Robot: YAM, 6 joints.
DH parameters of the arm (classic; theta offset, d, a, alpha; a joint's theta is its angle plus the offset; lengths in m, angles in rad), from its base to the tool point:
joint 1: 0 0.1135 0.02 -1.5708
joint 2: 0 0 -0.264 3.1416
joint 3: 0.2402 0 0.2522 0
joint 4: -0.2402 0 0.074 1.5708
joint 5: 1.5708 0 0 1.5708
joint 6: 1.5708 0.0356 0 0
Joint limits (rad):
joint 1: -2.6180..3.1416
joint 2: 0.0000..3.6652
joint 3: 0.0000..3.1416
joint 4: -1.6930..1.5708
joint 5: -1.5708..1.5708
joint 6: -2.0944..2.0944
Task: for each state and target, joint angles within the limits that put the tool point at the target. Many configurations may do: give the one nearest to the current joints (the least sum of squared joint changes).
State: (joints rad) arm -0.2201 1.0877 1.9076 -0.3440 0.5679 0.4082
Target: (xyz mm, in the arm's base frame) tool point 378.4 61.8 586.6
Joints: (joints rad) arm 0.1974 1.8962 2.4011 0.0024 0.3929 0.4082
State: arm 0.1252 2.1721 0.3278 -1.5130 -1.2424 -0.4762
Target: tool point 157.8 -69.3 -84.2
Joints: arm -0.6045 2.8678 0.9832 -1.0565 -1.1616 -0.4762
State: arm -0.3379 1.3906 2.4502 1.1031 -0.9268 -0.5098
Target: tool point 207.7 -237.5 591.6
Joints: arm -0.9433 1.7958 2.0848 1.0954 -0.9376 -0.5098
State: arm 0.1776 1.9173 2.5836 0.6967 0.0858 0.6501
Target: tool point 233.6 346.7 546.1
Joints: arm 0.9796 1.9579 2.1339 0.7284 0.0207 0.6501
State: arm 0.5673 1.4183 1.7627 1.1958 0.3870 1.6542
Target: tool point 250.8 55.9 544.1
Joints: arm 0.2796 1.4261 1.4596 1.2334 0.4498 1.6542
